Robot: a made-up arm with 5 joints.
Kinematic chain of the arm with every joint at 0, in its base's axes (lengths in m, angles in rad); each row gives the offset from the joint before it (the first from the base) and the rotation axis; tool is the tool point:
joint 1: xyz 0 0 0.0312 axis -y
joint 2: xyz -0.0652 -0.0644 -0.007 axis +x
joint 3: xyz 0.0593 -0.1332 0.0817 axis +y
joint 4: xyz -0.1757 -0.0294 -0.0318 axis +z
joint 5: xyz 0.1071 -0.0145 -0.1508 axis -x
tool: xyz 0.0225 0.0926 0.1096
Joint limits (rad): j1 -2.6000..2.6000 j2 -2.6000..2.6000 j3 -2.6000..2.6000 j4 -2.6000..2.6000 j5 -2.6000..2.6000
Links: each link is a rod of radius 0.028 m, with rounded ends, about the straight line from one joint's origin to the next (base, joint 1, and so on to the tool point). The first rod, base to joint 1, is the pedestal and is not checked.
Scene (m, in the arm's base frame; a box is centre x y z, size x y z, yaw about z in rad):
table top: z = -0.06
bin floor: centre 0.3 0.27 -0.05 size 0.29 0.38 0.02 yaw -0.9
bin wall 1: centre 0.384 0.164 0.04 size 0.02 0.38 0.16 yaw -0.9
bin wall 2: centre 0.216 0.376 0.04 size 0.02 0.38 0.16 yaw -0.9
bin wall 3: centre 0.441 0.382 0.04 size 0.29 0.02 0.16 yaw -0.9
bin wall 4: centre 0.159 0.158 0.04 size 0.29 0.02 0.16 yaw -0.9
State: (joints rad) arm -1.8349 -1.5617 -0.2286 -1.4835 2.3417
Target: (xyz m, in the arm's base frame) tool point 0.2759 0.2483 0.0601
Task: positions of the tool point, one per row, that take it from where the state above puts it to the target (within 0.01 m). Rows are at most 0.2 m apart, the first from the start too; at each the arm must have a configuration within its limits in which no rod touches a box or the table.
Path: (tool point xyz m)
1: 0.3431 -0.2291 0.1536
2: 0.3291 -0.0928 0.2555
3: 0.2501 0.0520 0.3262
4: 0.1188 0.1833 0.3394
5: -0.0344 0.2785 0.2786
6: 0.0465 0.2727 0.2826
7: 0.1263 0.2668 0.2601
8: 0.1961 0.2607 0.2123
9: 0.2480 0.2546 0.1435
10: 0.2759 0.2483 0.0601

